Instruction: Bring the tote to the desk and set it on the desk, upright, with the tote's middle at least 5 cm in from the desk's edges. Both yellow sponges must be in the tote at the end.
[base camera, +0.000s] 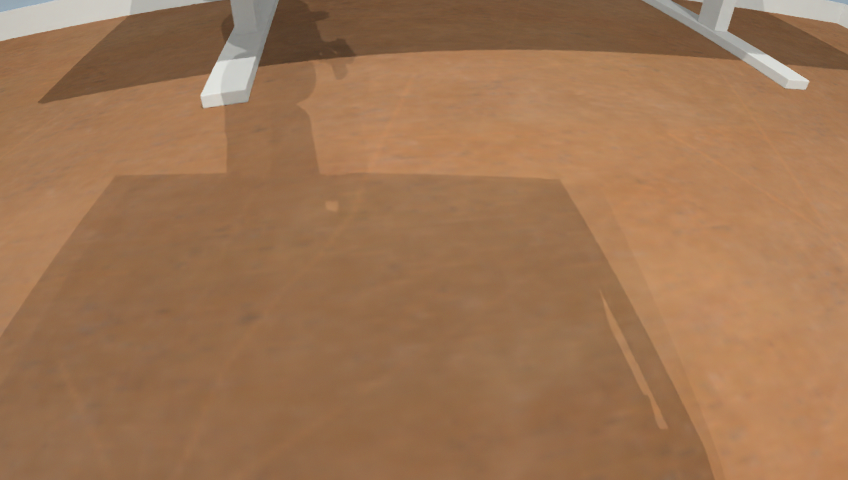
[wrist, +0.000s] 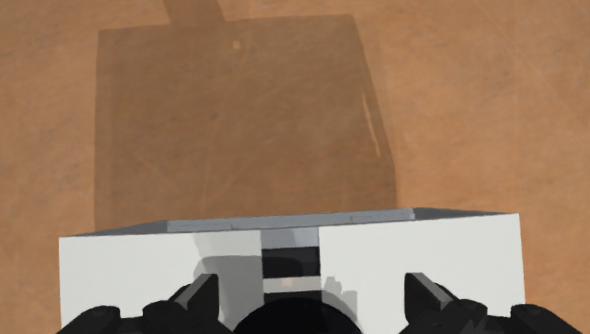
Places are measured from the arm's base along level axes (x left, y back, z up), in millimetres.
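Pixels of known places: gripper, fingertip midpoint: (wrist: 311, 294).
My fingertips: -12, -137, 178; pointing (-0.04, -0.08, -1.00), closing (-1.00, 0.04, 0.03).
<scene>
Behind a point stands the place of what it marks, as x, y, z.
My gripper (wrist: 311, 294) {-12, -137, 178} is open, with its two black fingers wide apart and no object between them, over the white top of my own base (wrist: 425, 260) {-140, -109, -14} in the wrist view. Two white legs with long floor feet, likely the desk (base camera: 235, 68) {351, -905, -372}, stand at the back of the base camera view, one left of the middle and one at the far right. The desk's top is out of view above. The tote and the yellow sponges do not show in either view.
The brown floor (base camera: 476, 113) {-74, -771, -397} (wrist: 475, 125) {-434, -325, -397} lies in front of me. The square shadow of my base and the arm's shadow fall on it, the latter reaching the left foot. A wide shadow lies between and beyond the feet. A white wall base runs along the back.
</scene>
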